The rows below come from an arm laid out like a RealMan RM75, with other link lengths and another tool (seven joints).
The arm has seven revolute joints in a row. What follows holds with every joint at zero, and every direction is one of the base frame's. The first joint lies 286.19 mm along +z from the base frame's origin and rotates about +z. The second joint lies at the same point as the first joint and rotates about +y. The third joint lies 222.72 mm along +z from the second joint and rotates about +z. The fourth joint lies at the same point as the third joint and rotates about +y. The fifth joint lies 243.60 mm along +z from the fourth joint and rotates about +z. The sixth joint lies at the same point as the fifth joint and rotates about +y. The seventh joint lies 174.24 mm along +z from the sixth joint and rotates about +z. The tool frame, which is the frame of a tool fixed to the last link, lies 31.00 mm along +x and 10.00 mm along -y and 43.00 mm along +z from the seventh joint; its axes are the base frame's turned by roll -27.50, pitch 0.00 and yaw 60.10 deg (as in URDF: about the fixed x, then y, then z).
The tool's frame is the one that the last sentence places.
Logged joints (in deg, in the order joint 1, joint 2, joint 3, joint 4, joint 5, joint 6, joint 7), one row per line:
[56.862 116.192 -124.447 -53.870 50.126 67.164 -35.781]
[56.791 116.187 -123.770 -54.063 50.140 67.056 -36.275]
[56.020 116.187 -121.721 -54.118 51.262 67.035 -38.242]
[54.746 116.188 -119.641 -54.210 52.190 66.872 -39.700]
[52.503 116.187 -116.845 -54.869 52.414 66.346 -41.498]
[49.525 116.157 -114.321 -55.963 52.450 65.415 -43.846]
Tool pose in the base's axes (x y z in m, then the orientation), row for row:
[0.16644 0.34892 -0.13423 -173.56 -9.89 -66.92]
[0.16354 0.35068 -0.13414 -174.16 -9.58 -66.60]
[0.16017 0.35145 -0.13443 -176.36 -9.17 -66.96]
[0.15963 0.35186 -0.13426 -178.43 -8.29 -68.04]
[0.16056 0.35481 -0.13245 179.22 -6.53 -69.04]
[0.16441 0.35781 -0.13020 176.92 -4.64 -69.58]
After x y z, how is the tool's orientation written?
As angles about the fixed x, y, z axes (roll, pitch, yaw), in degrees.
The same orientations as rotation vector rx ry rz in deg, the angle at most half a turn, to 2 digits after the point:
[149.78 -97.94 18.47]
[149.83 -97.50 17.53]
[148.17 -97.45 14.97]
[146.19 -98.47 11.94]
[144.56 -99.51 7.57]
[143.44 -99.89 3.13]

